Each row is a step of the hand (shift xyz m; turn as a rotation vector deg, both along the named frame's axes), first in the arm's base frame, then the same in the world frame.
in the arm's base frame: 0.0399 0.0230 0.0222 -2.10 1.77 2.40
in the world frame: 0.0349 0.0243 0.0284 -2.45 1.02 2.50
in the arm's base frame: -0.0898 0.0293 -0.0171 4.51 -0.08 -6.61
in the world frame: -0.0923 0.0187 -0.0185 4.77 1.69 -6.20
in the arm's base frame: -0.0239 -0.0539 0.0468 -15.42 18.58 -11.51
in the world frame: -0.0176 -0.0639 0.0357 -17.52 17.89 -9.42
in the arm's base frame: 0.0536 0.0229 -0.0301 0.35 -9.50 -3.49
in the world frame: 0.0508 0.0351 -0.0221 1.95 -8.62 -4.95
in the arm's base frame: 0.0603 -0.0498 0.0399 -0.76 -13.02 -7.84
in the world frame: 0.0653 -0.0468 0.0355 1.59 -11.47 -9.87
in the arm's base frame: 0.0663 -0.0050 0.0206 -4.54 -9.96 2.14
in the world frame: 0.0653 0.0010 0.0242 -3.07 -10.72 0.18
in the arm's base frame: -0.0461 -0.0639 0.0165 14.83 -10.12 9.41
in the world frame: -0.0366 -0.0717 0.0027 15.75 -9.36 8.68
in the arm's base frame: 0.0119 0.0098 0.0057 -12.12 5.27 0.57
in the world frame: 0.0100 0.0103 0.0080 -12.79 3.32 0.55
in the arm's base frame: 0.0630 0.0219 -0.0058 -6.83 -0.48 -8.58
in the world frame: 0.0591 0.0313 0.0023 -6.27 0.02 -9.01
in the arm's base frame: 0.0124 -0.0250 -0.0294 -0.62 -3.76 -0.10
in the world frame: 0.0174 -0.0176 -0.0321 -0.04 -3.74 -0.75
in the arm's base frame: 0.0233 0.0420 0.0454 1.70 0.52 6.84
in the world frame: 0.0145 0.0365 0.0531 1.28 -0.42 6.94
